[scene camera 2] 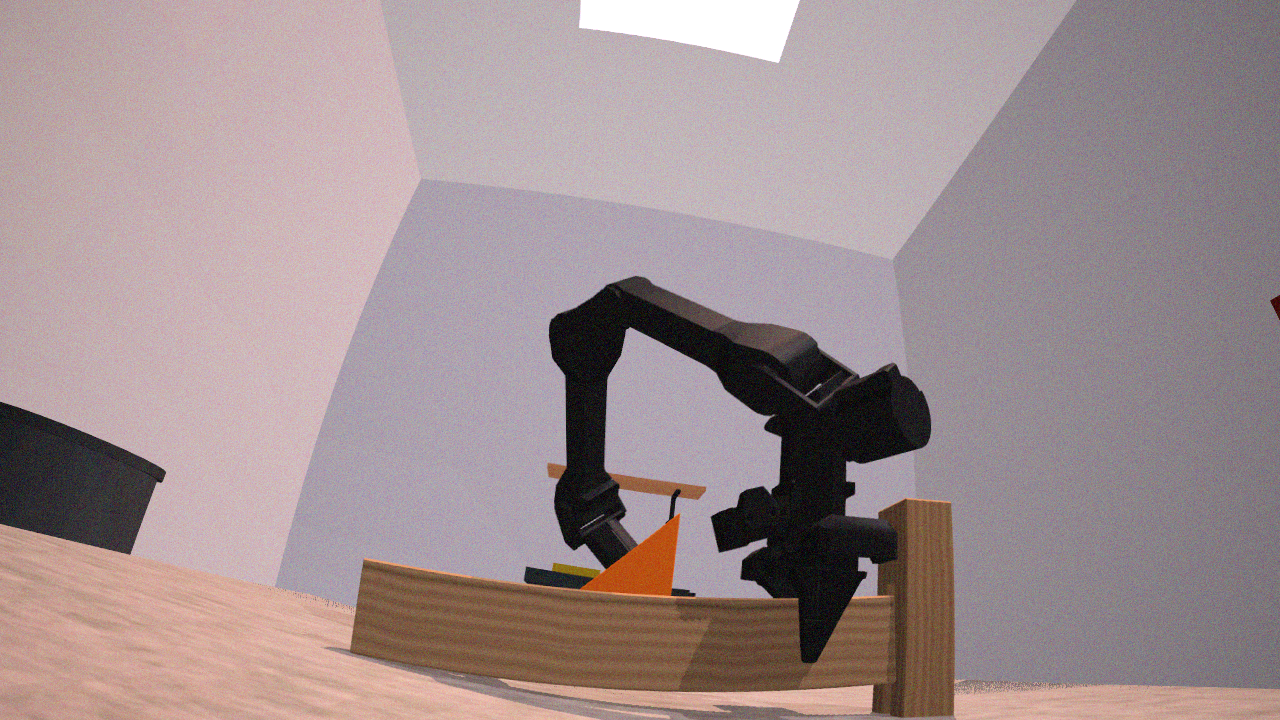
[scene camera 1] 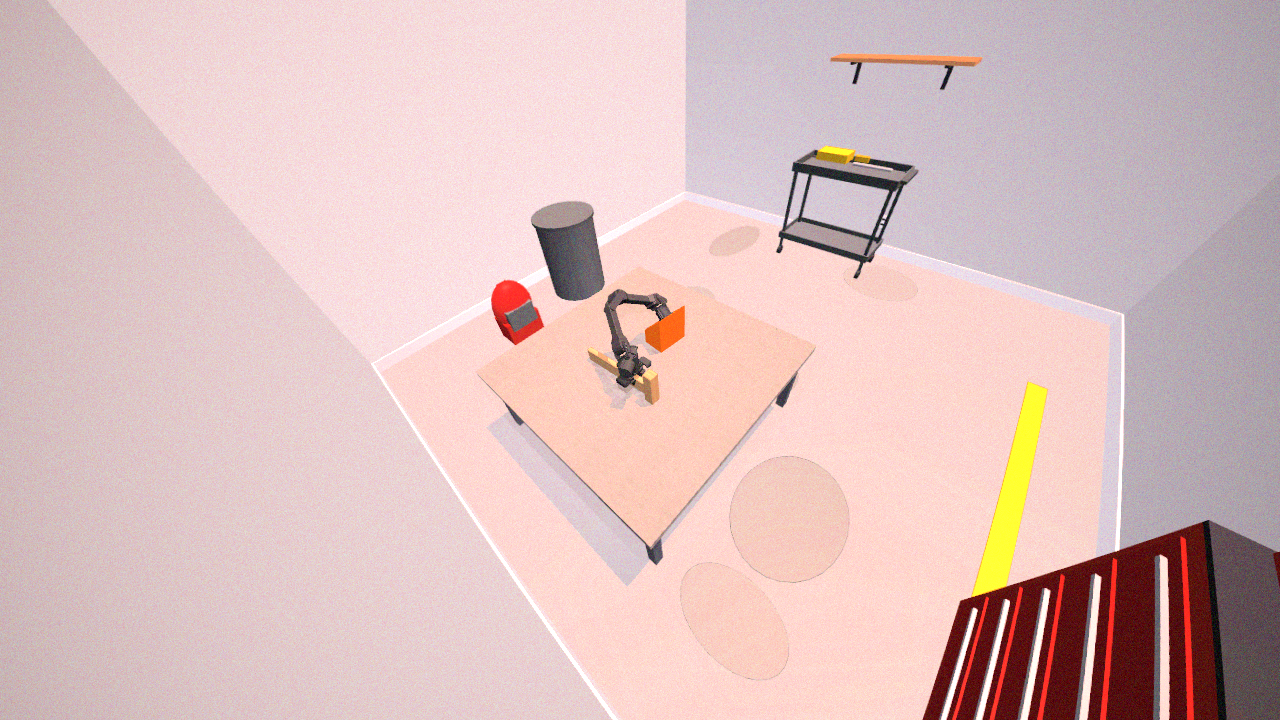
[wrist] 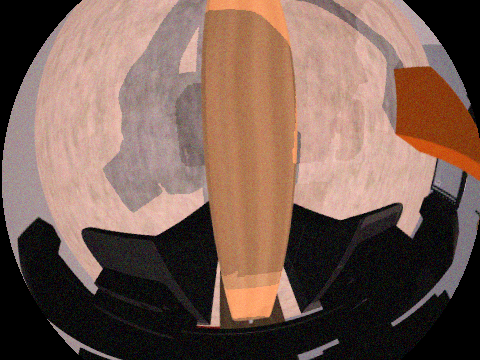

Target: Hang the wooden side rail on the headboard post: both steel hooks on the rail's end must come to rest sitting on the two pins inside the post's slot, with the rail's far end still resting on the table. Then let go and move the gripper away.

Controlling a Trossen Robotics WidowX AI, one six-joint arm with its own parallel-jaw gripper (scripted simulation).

Note:
In view: my gripper (scene camera 2: 800,662), a wooden side rail (scene camera 2: 500,629) and a headboard post (wrist: 277,316).
The wooden side rail shows as well in the wrist view (wrist: 248,92). My gripper also shows in the wrist view (wrist: 242,200).

